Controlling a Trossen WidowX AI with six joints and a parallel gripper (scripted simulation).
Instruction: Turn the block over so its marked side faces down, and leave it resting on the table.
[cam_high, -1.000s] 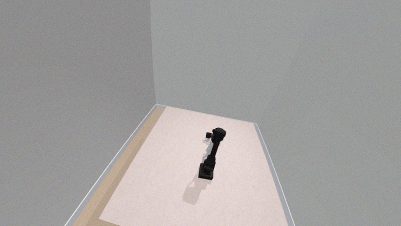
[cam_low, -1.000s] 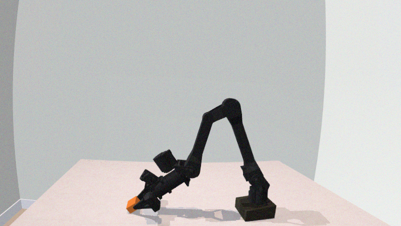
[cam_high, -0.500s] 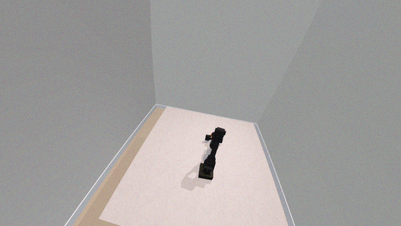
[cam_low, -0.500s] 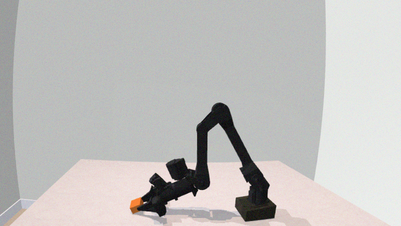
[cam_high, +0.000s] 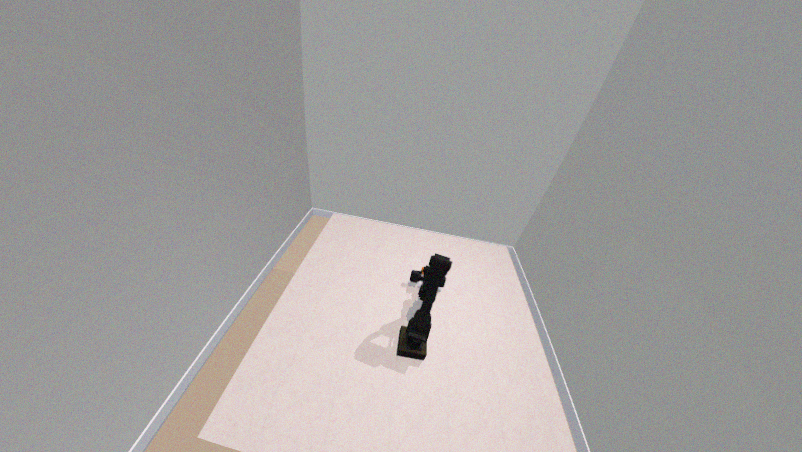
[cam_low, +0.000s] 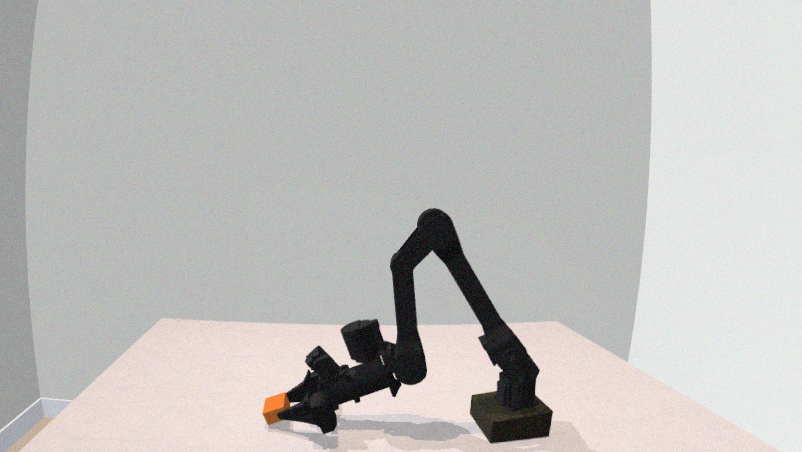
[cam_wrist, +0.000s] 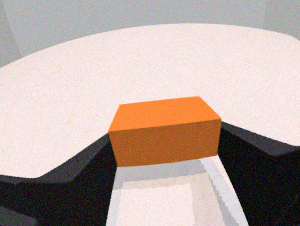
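Right now my gripper tip is 10 mm above the orange block.
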